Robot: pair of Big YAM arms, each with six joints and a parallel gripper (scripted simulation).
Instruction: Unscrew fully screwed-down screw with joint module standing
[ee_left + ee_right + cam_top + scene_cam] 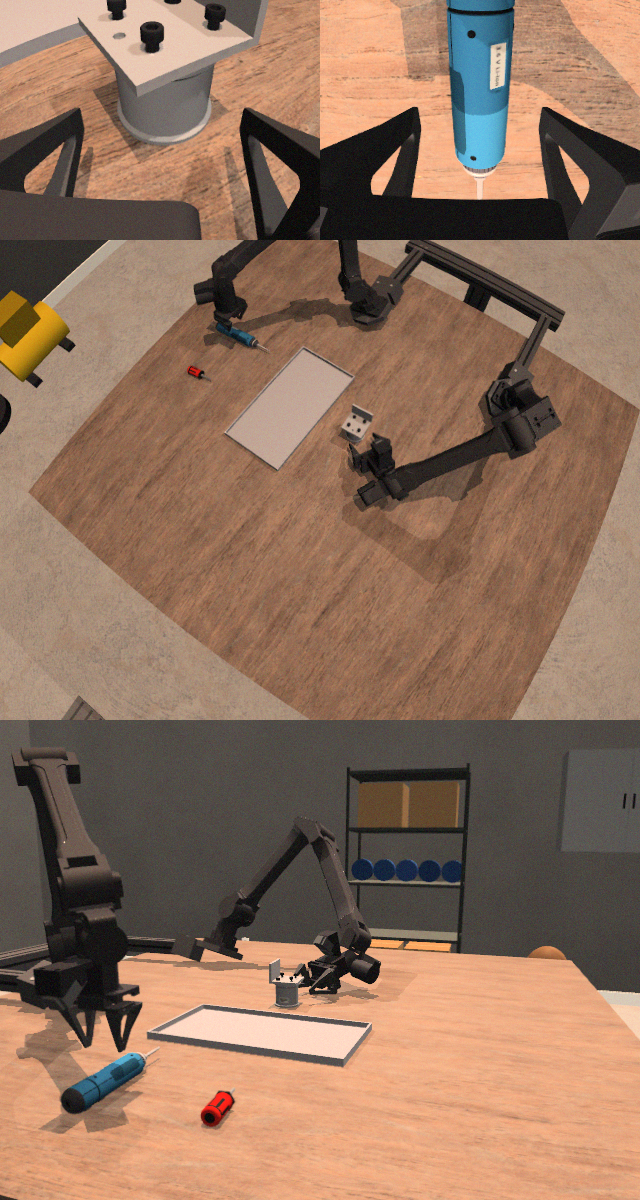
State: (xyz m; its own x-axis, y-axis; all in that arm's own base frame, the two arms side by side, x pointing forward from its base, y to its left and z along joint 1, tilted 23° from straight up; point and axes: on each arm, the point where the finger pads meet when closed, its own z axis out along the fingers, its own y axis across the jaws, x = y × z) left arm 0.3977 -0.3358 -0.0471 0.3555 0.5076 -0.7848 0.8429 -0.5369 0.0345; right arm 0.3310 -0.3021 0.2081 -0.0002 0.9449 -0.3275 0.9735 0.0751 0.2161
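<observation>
My left gripper is now 2 cm past the joint module, 4 cm to the left of it and 1 cm above it. Round my left hand: shallow grey tray 4 cm ahead, 27 cm to the right, 3 cm below; pale l-shaped bracket 2 cm behind, 4 cm to the right, 4 cm above; red manual screwdriver 16 cm ahead, 60 cm to the right, 2 cm below.
</observation>
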